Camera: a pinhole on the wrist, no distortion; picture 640 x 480 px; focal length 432.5 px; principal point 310.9 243.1 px. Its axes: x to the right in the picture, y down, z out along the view. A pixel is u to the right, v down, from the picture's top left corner.
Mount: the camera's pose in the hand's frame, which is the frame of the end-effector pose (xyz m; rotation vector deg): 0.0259 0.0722 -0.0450 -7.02 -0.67 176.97
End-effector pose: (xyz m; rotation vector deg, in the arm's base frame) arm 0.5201 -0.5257 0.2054 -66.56 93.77 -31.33
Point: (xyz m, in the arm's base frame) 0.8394 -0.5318 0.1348
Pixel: 261 424
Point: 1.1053 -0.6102 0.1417
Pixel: 217 465
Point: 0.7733 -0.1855 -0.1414
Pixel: 441 27
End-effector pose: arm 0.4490 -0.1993 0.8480 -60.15 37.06 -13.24
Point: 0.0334 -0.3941 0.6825
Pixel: behind the camera
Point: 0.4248 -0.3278 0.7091
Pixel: behind the camera
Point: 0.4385 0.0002 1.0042
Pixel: 592 439
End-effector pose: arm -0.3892 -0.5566 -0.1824 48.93 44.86 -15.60
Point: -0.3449 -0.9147 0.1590
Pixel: 507 324
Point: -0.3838 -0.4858 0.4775
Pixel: outside the picture
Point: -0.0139 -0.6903 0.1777
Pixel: 317 27
